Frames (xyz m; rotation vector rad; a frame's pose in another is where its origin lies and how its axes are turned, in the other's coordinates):
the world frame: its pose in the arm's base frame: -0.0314 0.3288 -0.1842 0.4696 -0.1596 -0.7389
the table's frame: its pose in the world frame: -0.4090 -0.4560 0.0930 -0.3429 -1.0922 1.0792
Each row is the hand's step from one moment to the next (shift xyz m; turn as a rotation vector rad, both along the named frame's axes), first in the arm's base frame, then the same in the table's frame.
Working: the arm's base frame: its pose in the table's frame: 0.4190 -0.3030 -0.5575 0.4106 1.1833 -0.1335

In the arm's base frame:
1: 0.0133 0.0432 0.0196 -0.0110 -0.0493 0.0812
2: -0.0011 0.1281 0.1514 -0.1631 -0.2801 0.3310
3: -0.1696 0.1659 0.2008 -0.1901 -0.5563 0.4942
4: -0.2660 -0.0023 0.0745 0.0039 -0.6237 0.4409
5: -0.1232 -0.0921 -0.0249 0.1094 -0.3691 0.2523
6: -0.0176 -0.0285 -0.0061 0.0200 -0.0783 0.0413
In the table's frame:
1: 0.0356 0.0337 0.0044 0.0510 -0.0773 0.0237
2: 0.1715 0.0601 0.0794 0.1383 -0.4011 0.1861
3: 0.1623 0.0573 0.2588 0.1836 -0.7197 0.1955
4: -0.0369 -0.0601 0.2671 0.1898 -0.7397 -0.0156
5: -0.0973 -0.0889 0.0831 0.1455 -0.4225 -0.1103
6: -0.0209 -0.0258 0.0074 0.0190 -0.0854 -0.0243

